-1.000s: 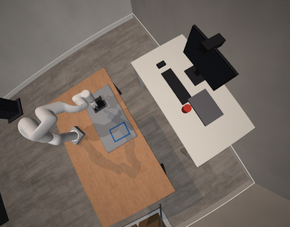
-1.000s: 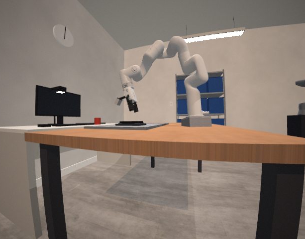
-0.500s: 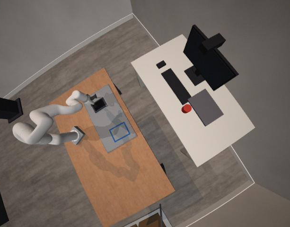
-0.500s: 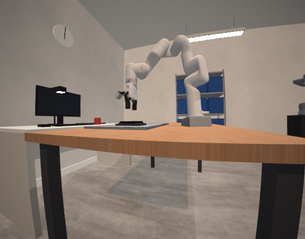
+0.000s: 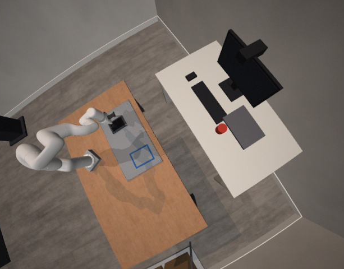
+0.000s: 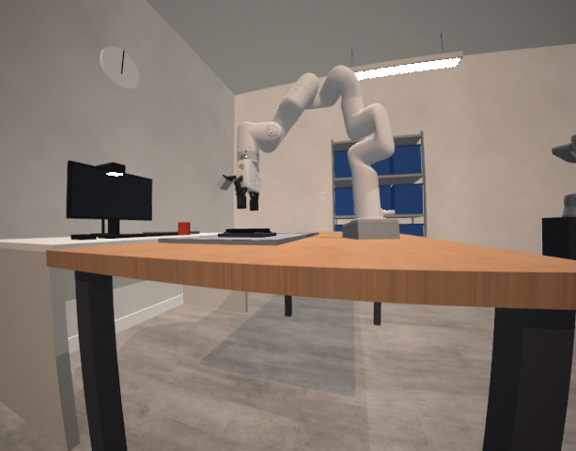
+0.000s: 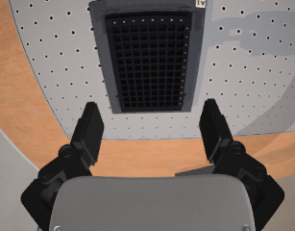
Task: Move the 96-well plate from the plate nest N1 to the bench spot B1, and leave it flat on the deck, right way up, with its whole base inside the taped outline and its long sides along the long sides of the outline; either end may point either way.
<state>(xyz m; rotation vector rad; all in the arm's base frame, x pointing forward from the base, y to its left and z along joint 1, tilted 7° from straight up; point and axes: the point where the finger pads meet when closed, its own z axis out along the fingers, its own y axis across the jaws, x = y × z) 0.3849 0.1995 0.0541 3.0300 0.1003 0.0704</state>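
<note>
Now: hand 80 mm above the black 96-well plate. Also, from my hand: dark plate nest N1: 90 mm below.
</note>
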